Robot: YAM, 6 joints.
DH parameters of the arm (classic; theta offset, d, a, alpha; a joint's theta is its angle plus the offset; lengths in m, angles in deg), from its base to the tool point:
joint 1: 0 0.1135 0.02 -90
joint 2: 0 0 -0.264 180
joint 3: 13.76 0 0.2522 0
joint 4: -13.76 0 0.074 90
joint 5: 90 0 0 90
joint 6: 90 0.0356 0 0
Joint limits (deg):
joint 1: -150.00..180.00
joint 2: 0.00..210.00
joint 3: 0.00..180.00
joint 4: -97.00..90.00
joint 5: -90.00..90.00
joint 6: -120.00..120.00
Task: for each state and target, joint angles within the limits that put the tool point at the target. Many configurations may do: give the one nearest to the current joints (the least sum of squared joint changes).
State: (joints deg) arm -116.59 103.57 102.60 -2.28 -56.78 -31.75
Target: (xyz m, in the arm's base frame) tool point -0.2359 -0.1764 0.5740
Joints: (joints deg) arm -148.88 87.81 112.50 0.27 -54.85 -31.75
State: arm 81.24 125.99 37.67 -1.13 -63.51 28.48
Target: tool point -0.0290 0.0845 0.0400
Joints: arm 86.48 108.19 9.40 -20.94 -73.48 28.48
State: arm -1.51 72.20 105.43 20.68 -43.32 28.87
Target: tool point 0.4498 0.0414 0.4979
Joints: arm 2.60 113.93 121.73 21.61 -36.05 28.87
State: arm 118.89 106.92 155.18 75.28 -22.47 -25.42
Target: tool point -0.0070 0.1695 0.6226
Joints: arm 87.78 86.35 108.05 90.00 -22.40 -25.42
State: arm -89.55 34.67 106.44 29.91 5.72 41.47
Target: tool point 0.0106 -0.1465 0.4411
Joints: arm -84.67 40.79 52.50 13.54 4.90 41.47
